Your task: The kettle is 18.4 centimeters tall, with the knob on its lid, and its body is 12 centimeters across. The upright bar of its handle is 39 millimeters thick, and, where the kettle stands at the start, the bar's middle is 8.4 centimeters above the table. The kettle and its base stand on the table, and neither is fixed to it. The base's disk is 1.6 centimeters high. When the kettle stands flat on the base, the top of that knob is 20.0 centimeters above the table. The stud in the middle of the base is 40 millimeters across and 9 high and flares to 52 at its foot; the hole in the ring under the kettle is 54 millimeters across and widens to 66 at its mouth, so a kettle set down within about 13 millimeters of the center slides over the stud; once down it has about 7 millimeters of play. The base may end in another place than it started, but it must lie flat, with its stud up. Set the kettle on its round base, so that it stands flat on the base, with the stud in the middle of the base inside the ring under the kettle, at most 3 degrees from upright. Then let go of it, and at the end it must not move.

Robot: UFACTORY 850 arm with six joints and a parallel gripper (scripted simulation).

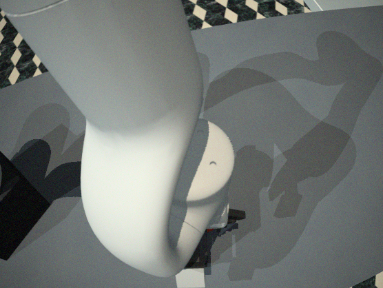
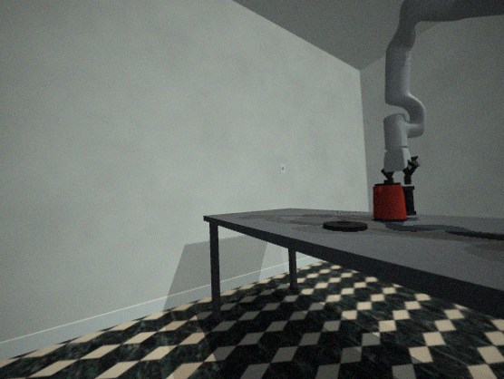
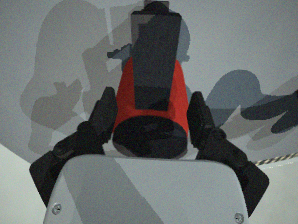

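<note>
My hand is 1 cm short of the red kettle, 3 cm to the right of it and 8 cm above it. Also, from my hand: black round base: 1 cm behind, 38 cm to the left, 16 cm below.
</note>
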